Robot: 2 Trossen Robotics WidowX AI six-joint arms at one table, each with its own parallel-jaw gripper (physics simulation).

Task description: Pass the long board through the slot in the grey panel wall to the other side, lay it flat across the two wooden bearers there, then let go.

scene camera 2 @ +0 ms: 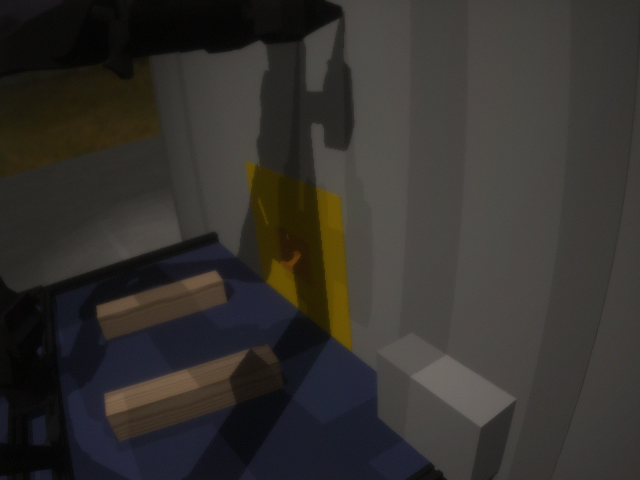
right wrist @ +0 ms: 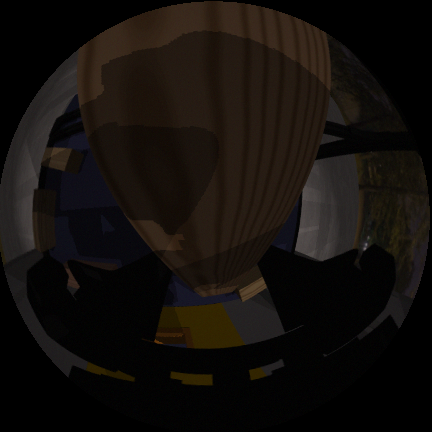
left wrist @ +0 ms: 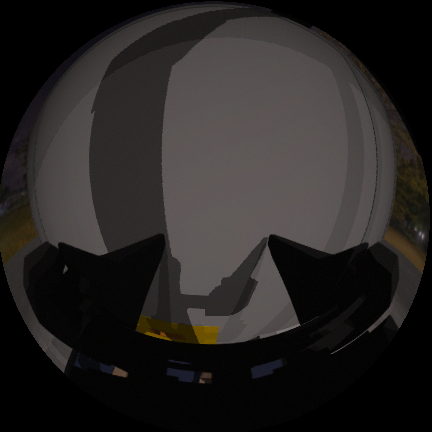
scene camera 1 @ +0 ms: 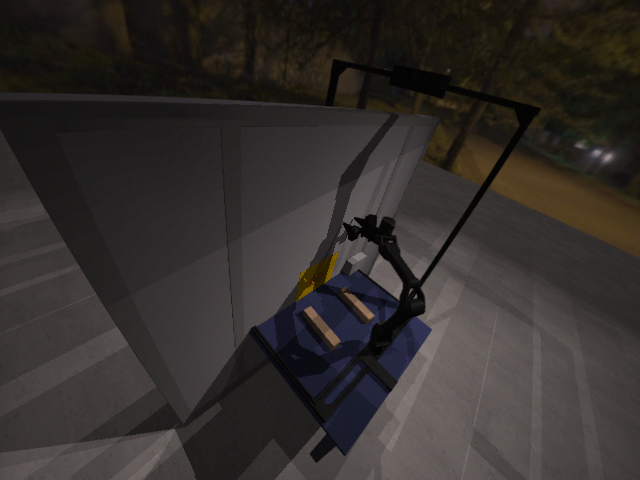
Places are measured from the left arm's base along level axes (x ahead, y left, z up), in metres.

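Pixels of known places: left gripper, between the fingertips: (scene camera 2: 316, 16) (left wrist: 217, 240) (scene camera 1: 348, 220); right gripper, between the fingertips: (right wrist: 214, 246); left arm's base, origin of its link: (scene camera 2: 33, 397) (scene camera 1: 375, 348).
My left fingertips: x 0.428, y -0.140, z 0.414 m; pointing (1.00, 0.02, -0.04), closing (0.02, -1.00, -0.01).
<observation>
Ahead of a thing's pixels: the offset from my left fingertips to its middle. "pt": to the spot under its first point. Level surfaces: height alone.
The long board @(dx +0.242, dy +0.061, dz -0.311 m) (right wrist: 210, 150) fills the middle of the right wrist view; its near end lies between the fingers of my right gripper (right wrist: 216, 280), which is shut on it. The grey panel wall (scene camera 1: 279, 196) (scene camera 2: 491, 155) (left wrist: 250, 150) carries a yellow plate with the slot, whose brown-orange rim @(pt dx +0.057, dy +0.084, dz -0.342 m) (right wrist: 188, 336) shows below the board. The board does not show in the scene views. Two wooden bearers @(dx -0.190, dy +0.269, dz -0.411 m) (scene camera 1: 320, 327) @(dx -0.214, dy +0.022, dz -0.411 m) (scene camera 2: 193, 390), (scene camera 1: 356, 304) (scene camera 2: 162, 304) lie apart on the blue table. My left gripper (scene camera 1: 349, 222) (left wrist: 217, 240) is open and empty, high above the slot, facing the wall.
A pale block @(pt dx -0.037, dy -0.154, dz -0.333 m) (scene camera 1: 354, 262) (scene camera 2: 444, 397) stands against the wall beside the blue table @(dz -0.433 m) (scene camera 1: 408, 333). A black frame (scene camera 1: 475, 201) arches over the left arm. Wooden blocks @(dx +0.378, dy +0.401, dz -0.411 m) (right wrist: 62, 160) @(dx +0.243, dy +0.450, dz -0.402 m) (right wrist: 44, 220) @(dx +0.133, dy -0.091, dz -0.411 m) (right wrist: 252, 288) lie around the board in the right wrist view.
</observation>
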